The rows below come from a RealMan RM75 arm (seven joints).
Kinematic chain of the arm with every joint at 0, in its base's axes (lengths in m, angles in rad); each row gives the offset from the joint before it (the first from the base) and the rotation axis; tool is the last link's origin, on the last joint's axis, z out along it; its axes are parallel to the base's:
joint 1: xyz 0 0 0.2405 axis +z
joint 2: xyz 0 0 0 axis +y
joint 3: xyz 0 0 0.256 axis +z
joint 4: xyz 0 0 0 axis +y
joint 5: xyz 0 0 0.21 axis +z
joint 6: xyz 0 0 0 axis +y
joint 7: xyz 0 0 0.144 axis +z
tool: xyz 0 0 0
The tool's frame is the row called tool.
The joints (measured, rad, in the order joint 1, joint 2, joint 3, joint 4, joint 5, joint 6, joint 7), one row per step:
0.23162 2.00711 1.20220 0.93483 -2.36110 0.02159 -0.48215
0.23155 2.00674 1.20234 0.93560 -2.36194 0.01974 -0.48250
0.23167 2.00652 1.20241 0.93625 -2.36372 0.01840 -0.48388
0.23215 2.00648 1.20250 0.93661 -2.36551 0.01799 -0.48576
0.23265 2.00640 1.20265 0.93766 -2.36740 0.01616 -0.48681
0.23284 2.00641 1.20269 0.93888 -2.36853 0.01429 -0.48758
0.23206 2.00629 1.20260 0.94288 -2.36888 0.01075 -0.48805
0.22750 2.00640 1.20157 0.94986 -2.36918 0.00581 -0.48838
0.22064 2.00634 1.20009 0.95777 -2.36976 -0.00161 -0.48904
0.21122 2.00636 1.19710 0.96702 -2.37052 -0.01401 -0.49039
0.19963 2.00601 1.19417 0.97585 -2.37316 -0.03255 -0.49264
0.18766 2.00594 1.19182 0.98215 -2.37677 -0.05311 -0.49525
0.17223 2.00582 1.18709 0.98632 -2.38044 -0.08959 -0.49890
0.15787 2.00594 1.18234 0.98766 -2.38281 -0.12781 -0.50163
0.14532 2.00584 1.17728 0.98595 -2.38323 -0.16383 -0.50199
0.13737 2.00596 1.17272 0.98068 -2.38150 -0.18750 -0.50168
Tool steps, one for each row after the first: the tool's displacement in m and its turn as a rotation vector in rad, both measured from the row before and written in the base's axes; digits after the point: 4 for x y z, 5 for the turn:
-0.0002 0.0003 0.0004 0.00176 -0.00085 0.00206
-0.0003 0.0003 0.0003 0.00072 -0.00242 0.00295
-0.0003 0.0002 0.0001 -0.00031 -0.00285 0.00286
-0.0006 0.0005 0.0003 0.00136 -0.00187 0.00376
-0.0006 0.0004 0.0003 0.00157 -0.00087 0.00313
-0.0012 0.0005 0.0006 0.00401 0.00122 0.00484
-0.0012 -0.0003 0.0006 0.00529 0.00282 0.00457
-0.0008 -0.0007 0.0008 0.00724 0.00266 0.00478
-0.0009 -0.0012 0.0010 0.01045 0.00270 0.00687
-0.0003 -0.0014 0.0018 0.01521 0.00031 0.00872
0.0005 -0.0016 0.0019 0.01639 -0.00142 0.00759
0.0010 -0.0022 0.0029 0.02718 -0.00270 0.01170
0.0013 -0.0022 0.0029 0.02819 -0.00190 0.01016
0.0018 -0.0023 0.0026 0.02592 -0.00014 0.00644
0.0023 -0.0022 0.0011 0.01512 0.00010 0.00034

